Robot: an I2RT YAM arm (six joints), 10 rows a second.
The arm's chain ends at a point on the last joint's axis. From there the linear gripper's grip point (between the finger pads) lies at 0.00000 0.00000 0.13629 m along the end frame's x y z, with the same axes.
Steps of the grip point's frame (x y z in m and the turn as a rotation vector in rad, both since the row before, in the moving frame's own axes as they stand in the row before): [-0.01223 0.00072 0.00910 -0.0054 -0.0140 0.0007]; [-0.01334 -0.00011 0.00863 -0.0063 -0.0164 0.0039]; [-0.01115 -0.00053 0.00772 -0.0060 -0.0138 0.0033]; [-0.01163 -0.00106 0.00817 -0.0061 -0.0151 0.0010]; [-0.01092 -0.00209 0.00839 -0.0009 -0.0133 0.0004]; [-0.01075 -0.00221 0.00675 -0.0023 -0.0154 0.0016]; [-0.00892 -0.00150 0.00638 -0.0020 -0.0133 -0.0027]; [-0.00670 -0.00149 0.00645 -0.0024 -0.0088 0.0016]
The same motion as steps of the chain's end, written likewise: [-0.01032 -0.00002 0.00912 -0.0054 -0.0140 0.0007]; [-0.01110 -0.00096 0.00865 -0.0063 -0.0164 0.0039]; [-0.00927 -0.00134 0.00774 -0.0060 -0.0138 0.0033]; [-0.00957 -0.00189 0.00819 -0.0061 -0.0151 0.0010]; [-0.00911 -0.00221 0.00840 -0.0009 -0.0133 0.0004]; [-0.00865 -0.00252 0.00677 -0.0023 -0.0154 0.0016]; [-0.00711 -0.00178 0.00639 -0.0020 -0.0133 -0.0027]; [-0.00550 -0.00182 0.00646 -0.0024 -0.0088 0.0016]
